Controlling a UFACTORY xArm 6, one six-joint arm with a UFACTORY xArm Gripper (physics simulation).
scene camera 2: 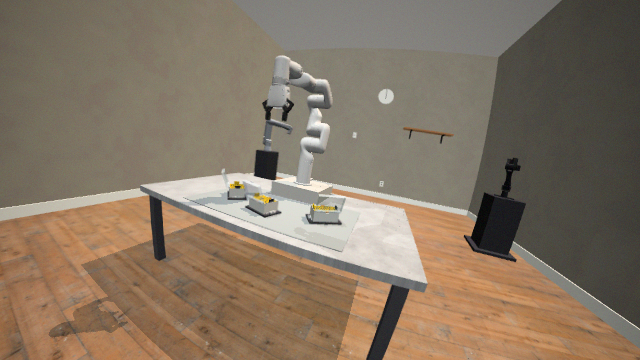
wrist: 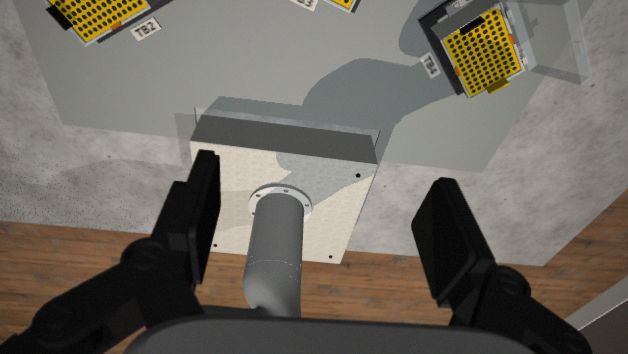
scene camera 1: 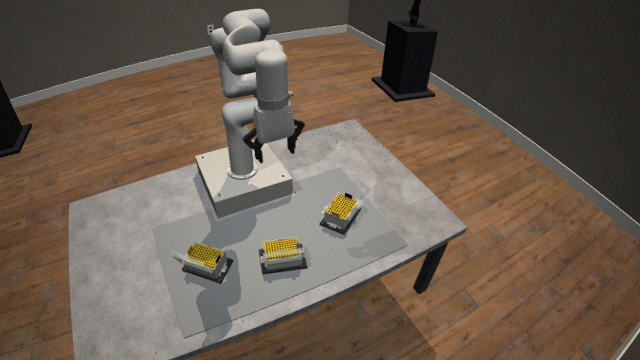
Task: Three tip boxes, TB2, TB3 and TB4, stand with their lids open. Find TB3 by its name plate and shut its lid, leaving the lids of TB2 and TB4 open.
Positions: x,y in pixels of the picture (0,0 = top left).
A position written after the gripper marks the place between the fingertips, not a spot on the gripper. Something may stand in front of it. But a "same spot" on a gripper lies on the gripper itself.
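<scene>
The gripper can be seen in scene camera 1, in scene camera 2 and in the wrist view (325,190). On the gripper (scene camera 1: 256,146) is the same spot as (scene camera 2: 265,108). On a grey mat (scene camera 1: 200,304) and (scene camera 2: 208,197) are the same spot.
</scene>
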